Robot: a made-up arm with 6 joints. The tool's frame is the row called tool.
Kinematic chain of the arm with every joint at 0, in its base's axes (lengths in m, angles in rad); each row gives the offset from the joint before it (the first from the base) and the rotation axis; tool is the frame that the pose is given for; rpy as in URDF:
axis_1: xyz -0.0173 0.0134 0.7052 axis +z
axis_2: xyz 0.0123 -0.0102 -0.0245 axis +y
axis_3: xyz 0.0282 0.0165 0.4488 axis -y
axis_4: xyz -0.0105 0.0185 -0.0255 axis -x
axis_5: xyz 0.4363 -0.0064 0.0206 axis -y
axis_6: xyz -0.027 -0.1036 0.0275 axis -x
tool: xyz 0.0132 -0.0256 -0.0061 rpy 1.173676 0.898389 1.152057
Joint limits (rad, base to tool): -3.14..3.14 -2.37..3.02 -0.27..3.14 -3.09..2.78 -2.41..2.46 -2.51..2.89
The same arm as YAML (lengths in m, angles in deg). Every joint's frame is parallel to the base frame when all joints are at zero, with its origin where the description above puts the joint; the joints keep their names.
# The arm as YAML. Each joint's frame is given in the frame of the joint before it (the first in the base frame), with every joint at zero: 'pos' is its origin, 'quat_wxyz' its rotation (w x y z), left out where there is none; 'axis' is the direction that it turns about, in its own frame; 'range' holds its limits. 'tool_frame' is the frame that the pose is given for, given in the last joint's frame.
length_unit: m
angle_unit: deg
joints:
  - joint: axis_1
    pos: [-0.0173, 0.0134, 0.7052]
    axis: [0.0, 0.0, 1.0]
    range: [-179.91, 179.91]
  - joint: axis_2
    pos: [0.0123, -0.0102, -0.0245]
    axis: [0.0, 1.0, 0.0]
    range: [-135.79, 173.03]
  - joint: axis_3
    pos: [0.0282, 0.0165, 0.4488]
    axis: [0.0, -1.0, 0.0]
    range: [-15.47, 179.91]
  - joint: axis_4
    pos: [-0.0105, 0.0185, -0.0255]
    axis: [-1.0, 0.0, 0.0]
    range: [-177.04, 159.28]
  - joint: axis_5
    pos: [0.4363, -0.0064, 0.0206]
    axis: [0.0, -1.0, 0.0]
    range: [-138.08, 140.95]
  - joint: axis_6
    pos: [-0.027, -0.1036, 0.0275]
    axis: [-1.0, 0.0, 0.0]
    range: [-143.81, 165.58]
tool_frame:
  pos: [0.0132, -0.0256, -0.0061]
  quat_wxyz: [0.760024, 0.221352, 0.574936, 0.206921]

